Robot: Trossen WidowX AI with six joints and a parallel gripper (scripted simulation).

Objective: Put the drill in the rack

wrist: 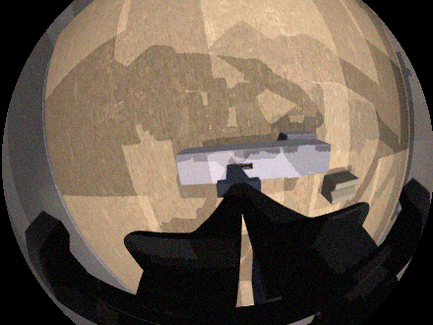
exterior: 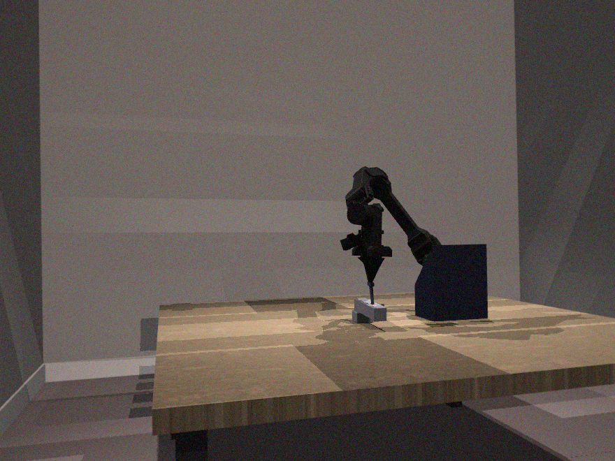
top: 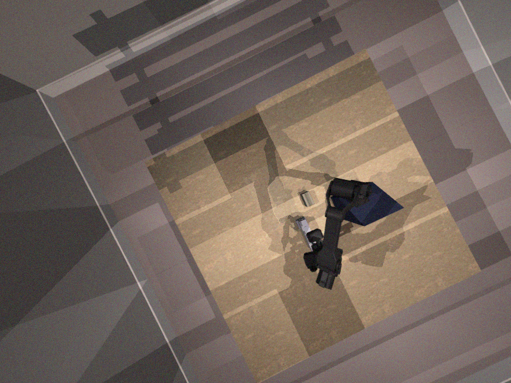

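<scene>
My gripper tip is now 3 cm above the thin dark stub. Also, from my gripper tip: small grey rack: 20 cm to the right, 11 cm below, 9 cm behind; then light grey block: 9 cm below, 4 cm to the right, 1 cm behind; then drill: 8 cm below, 5 cm to the right, 1 cm behind.
</scene>
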